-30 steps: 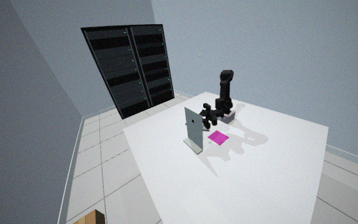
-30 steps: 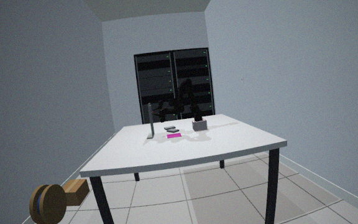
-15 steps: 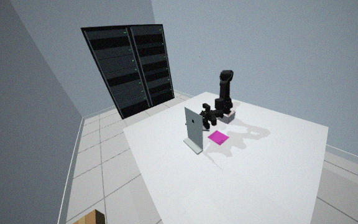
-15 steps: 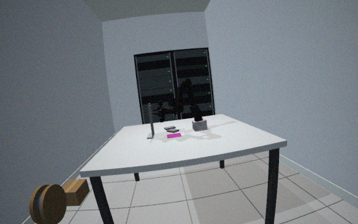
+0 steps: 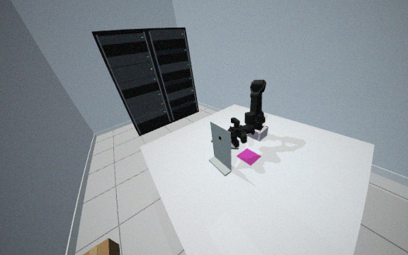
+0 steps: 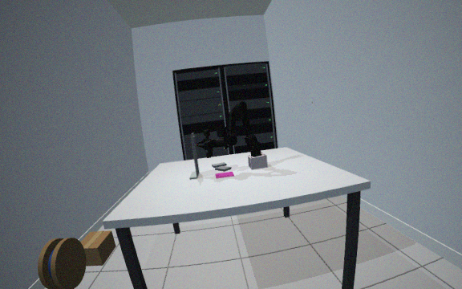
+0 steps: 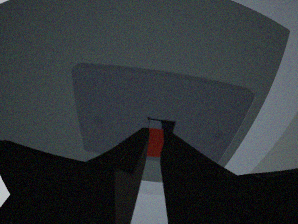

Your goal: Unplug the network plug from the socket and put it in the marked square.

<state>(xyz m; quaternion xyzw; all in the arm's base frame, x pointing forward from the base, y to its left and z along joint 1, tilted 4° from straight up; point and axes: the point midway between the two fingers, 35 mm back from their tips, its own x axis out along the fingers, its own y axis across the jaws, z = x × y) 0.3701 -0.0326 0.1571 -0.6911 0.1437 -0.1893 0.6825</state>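
Now: gripper tip 15 cm past the magenta marked square, 10 cm to the right of it and 22 cm above it. Round my gripper tip: network plug (right at my gripper tip); then upright grey panel (2 cm ahead, 8 cm below).
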